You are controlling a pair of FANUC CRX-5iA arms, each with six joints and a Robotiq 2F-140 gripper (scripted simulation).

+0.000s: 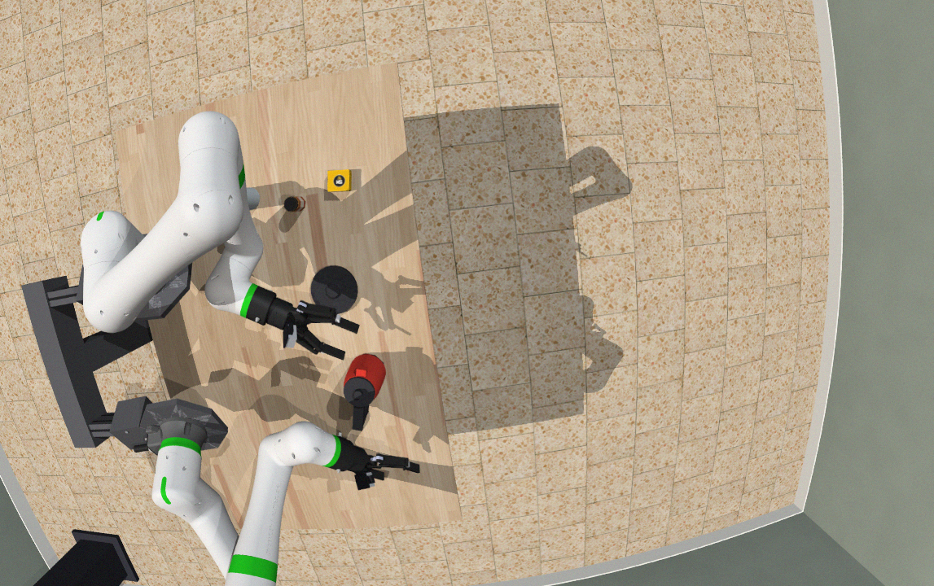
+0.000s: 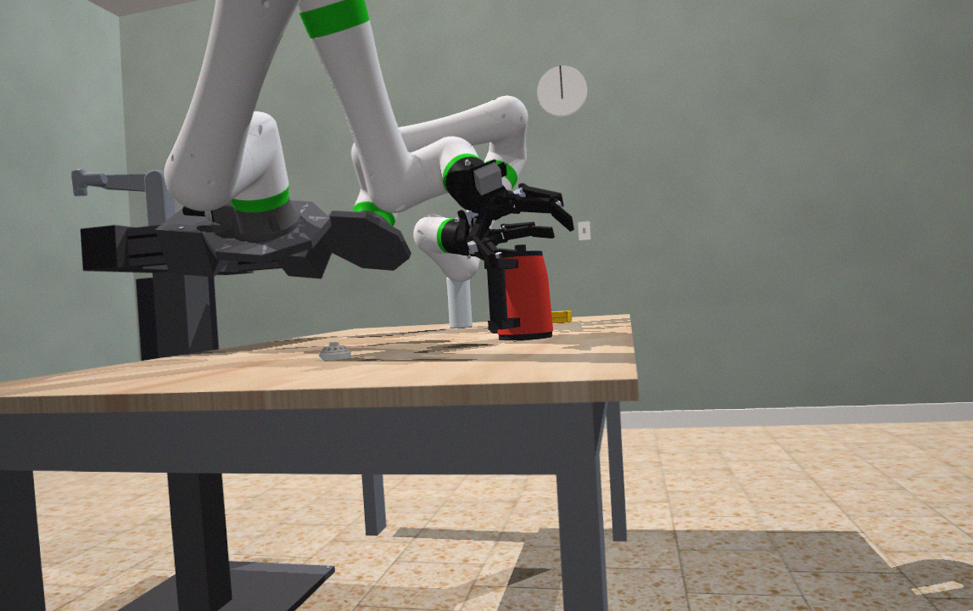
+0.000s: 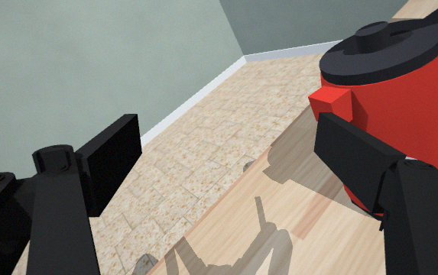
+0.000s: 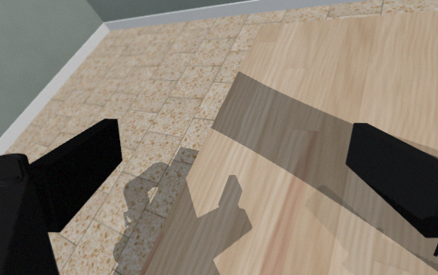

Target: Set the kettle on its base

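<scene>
Now: the red kettle 200 mm to the right of my left hand and 110 mm below it. Round my left hand: black round base (70 mm behind, 100 mm to the left, 200 mm below).
</scene>
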